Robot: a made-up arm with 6 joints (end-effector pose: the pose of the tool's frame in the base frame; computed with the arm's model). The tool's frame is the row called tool.
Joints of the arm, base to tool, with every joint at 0 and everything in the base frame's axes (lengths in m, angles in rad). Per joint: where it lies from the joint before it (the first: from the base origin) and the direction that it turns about. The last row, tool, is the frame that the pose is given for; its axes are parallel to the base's.
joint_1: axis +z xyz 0 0 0.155
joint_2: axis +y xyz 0 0.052 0
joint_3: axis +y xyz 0 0 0.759
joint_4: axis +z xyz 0 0 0.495
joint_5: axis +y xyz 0 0 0
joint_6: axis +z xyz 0 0 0.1
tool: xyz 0 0 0
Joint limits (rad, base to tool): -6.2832..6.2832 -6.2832..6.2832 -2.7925..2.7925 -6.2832..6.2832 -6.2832..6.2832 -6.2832..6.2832
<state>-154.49 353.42 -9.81 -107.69 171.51 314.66</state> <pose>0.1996 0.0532 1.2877 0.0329 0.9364 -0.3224 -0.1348</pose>
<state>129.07 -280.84 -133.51 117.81 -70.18 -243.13</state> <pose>-0.1908 0.2846 0.6417 0.8424 -0.1658 0.4420 0.2599</pose>
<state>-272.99 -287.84 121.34 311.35 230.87 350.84</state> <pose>-0.0751 0.6763 -0.0444 0.3548 -0.4493 0.2260 0.7881</pose>
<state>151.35 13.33 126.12 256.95 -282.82 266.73</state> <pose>-0.4427 0.2909 0.5149 0.1544 -0.2828 -0.6578 -0.6808</pose>
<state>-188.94 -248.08 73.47 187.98 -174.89 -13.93</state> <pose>-0.6585 0.0497 -0.5212 0.9640 0.0065 -0.0022 -0.2657</pose>
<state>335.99 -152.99 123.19 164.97 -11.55 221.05</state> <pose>-0.5497 0.2961 0.0030 0.9862 -0.0456 -0.1574 0.0240</pose>
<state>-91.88 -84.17 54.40 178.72 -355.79 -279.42</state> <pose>0.0868 1.0545 0.7447 0.1050 -0.0217 0.2914 0.9506</pose>
